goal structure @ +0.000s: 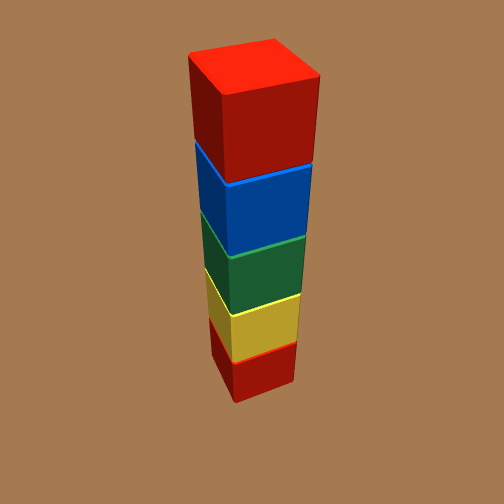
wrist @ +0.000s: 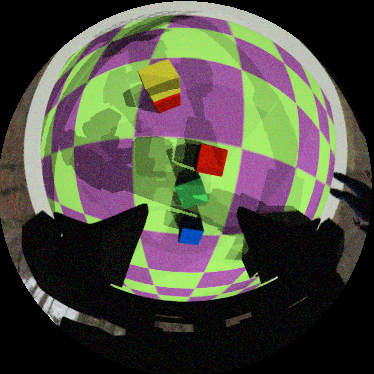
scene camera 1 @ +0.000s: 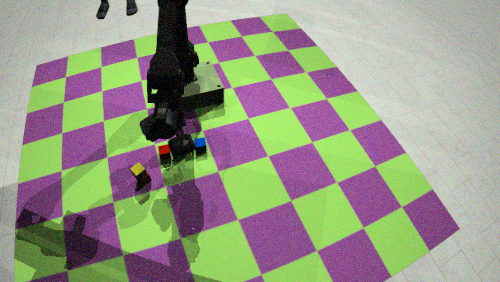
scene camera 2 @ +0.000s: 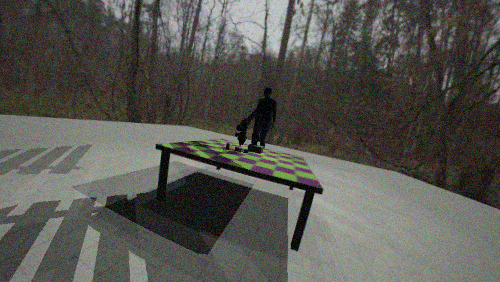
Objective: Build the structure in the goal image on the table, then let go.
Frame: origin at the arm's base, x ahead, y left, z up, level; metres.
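Seen in the pictures: gripper, fingertip midpoint: (wrist: 194, 210) (scene camera 2: 241, 145); arm's base, origin of the base link: (scene camera 1: 186, 76) (scene camera 2: 254, 144).
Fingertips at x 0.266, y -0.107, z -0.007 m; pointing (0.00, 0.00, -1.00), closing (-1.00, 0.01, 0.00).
Observation:
Offsets run from my fingertips to a thing's middle. Level surfaces: height alone.
A yellow cube {0.133 m right, 0.041 m ahead, 0.017 m down} (scene camera 1: 138, 170) (wrist: 160, 73) sits on a red cube {0.130 m right, 0.041 m ahead, 0.049 m down} (wrist: 169, 103), forming a small upright stack. A separate red cube {0.044 m right, 0.020 m back, 0.049 m down} (scene camera 1: 164, 152) (wrist: 212, 160) lies on the checkered table {0.066 m down} (scene camera 1: 280, 175) (wrist: 210, 42). A green cube {0.003 m right, 0.001 m ahead, 0.049 m down} (wrist: 191, 194) lies between this red cube and a blue cube {0.068 m left, 0.003 m back, 0.049 m down} (scene camera 1: 200, 145) (wrist: 191, 236) in the wrist view; in scene camera 1 the gripper hides the green cube. My gripper (scene camera 1: 180, 145) (wrist: 194, 210) is open and empty, above the table near the green cube. In scene camera 2 the cubes are too small to tell apart.
A grey box-like base (scene camera 1: 207, 77) stands beside the black arm (scene camera 1: 172, 30). A dark human figure (scene camera 2: 265, 112) stands behind the table (scene camera 2: 240, 167); its feet show at the top left in scene camera 1. Broad shadows cross the table's lower left there.

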